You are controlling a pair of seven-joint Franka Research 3 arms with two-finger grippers.
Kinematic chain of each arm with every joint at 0, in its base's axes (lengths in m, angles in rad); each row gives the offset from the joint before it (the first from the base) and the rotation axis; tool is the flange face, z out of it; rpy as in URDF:
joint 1: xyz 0 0 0.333 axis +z
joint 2: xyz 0 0 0 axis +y
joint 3: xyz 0 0 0.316 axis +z
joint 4: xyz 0.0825 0 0 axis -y
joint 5: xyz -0.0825 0 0.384 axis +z
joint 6: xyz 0 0 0 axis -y
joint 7: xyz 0.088 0 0 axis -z
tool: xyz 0 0 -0.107 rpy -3.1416 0 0
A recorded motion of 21 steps. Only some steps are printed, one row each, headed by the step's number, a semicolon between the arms.
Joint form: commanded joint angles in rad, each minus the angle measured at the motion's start. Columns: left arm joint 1, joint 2, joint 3, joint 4, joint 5, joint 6, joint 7; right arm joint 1, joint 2, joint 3, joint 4, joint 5, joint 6, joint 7.
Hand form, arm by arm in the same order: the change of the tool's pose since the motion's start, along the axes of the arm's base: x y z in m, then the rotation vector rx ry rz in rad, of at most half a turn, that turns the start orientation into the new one. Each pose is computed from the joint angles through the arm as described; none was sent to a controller.
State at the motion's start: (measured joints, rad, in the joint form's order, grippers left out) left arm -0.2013 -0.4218 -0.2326 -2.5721 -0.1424 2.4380 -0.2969; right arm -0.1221 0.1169 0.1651 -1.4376 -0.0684 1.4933 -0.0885
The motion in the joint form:
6: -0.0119 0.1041 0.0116 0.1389 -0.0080 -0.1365 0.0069; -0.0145 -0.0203 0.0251 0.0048 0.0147 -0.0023 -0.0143
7: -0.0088 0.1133 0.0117 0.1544 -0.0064 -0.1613 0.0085; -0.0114 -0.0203 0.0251 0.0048 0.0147 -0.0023 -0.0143
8: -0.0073 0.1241 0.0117 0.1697 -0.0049 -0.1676 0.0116; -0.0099 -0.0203 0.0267 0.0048 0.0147 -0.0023 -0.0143
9: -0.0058 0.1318 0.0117 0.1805 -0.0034 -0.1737 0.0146; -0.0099 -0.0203 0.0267 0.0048 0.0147 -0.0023 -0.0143
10: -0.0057 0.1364 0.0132 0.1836 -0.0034 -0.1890 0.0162; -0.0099 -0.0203 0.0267 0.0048 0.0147 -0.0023 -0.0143
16: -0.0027 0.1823 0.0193 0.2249 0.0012 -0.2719 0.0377; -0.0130 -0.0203 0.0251 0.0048 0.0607 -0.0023 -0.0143
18: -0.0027 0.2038 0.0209 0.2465 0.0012 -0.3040 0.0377; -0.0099 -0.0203 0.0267 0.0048 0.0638 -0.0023 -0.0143
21: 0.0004 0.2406 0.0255 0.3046 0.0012 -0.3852 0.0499; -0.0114 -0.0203 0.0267 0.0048 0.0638 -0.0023 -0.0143
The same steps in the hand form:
6: 0.0252 -0.0165 0.0067 0.0016 0.1065 -0.0205; -0.0063 0.0077 0.0138 0.0155 -0.0216 0.0250
7: 0.0275 -0.0166 0.0073 0.0069 0.1240 -0.0220; -0.0064 0.0094 0.0138 0.0155 -0.0216 0.0281
8: 0.0313 -0.0178 0.0091 0.0068 0.1257 -0.0257; -0.0065 0.0112 0.0138 0.0157 -0.0216 0.0312
9: 0.0339 -0.0185 0.0101 0.0079 0.1283 -0.0289; -0.0065 0.0112 0.0138 0.0157 -0.0216 0.0312
10: 0.0339 -0.0178 0.0079 0.0123 0.1444 -0.0299; -0.0065 0.0112 0.0138 0.0157 -0.0216 0.0312
16: 0.0405 -0.0172 -0.0016 0.0367 0.2265 -0.0514; -0.0066 0.0137 0.0138 0.0615 -0.0198 0.0280
18: 0.0440 -0.0185 -0.0044 0.0421 0.2582 -0.0531; -0.0068 0.0167 0.0138 0.0647 -0.0195 0.0327
21: 0.0524 -0.0197 -0.0019 0.0520 0.3166 -0.0666; -0.0067 0.0159 0.0138 0.0647 -0.0196 0.0312

